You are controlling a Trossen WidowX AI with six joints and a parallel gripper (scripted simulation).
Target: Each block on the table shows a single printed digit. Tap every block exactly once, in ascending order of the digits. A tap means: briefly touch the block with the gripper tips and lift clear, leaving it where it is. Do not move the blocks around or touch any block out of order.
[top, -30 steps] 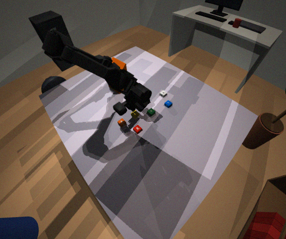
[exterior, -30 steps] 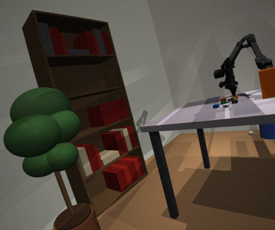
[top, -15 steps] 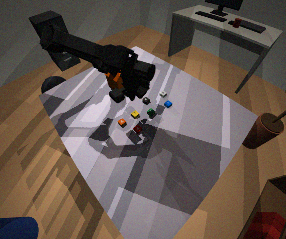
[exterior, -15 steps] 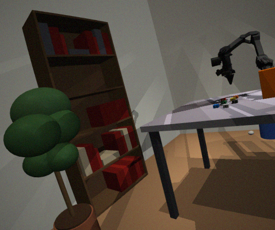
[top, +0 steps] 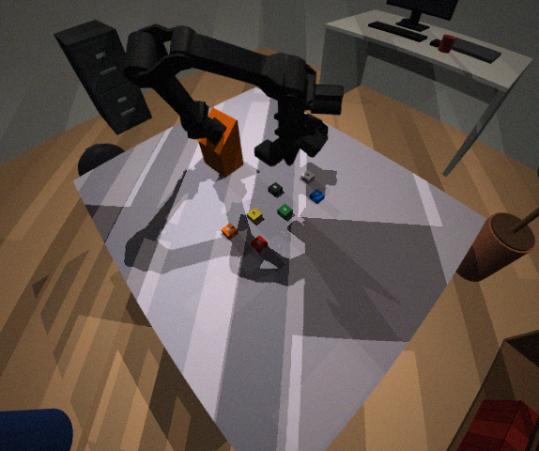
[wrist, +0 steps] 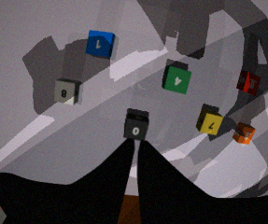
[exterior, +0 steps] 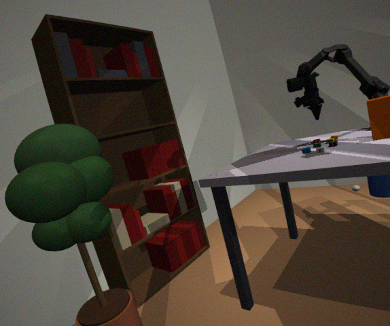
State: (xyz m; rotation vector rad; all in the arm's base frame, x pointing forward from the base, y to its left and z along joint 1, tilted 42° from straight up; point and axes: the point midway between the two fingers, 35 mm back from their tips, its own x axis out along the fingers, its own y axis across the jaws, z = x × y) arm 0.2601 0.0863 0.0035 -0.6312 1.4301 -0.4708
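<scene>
Now: gripper tip 2 cm past the white block, 10 cm to the right of it and 13 cm above it. The rest, counted from my gripper tip: green block: 4 cm ahead, 5 cm to the right, 13 cm below; then black block: 5 cm behind, 1 cm to the right, 13 cm below; then blue block: 6 cm ahead, 6 cm to the left, 13 cm below.
</scene>
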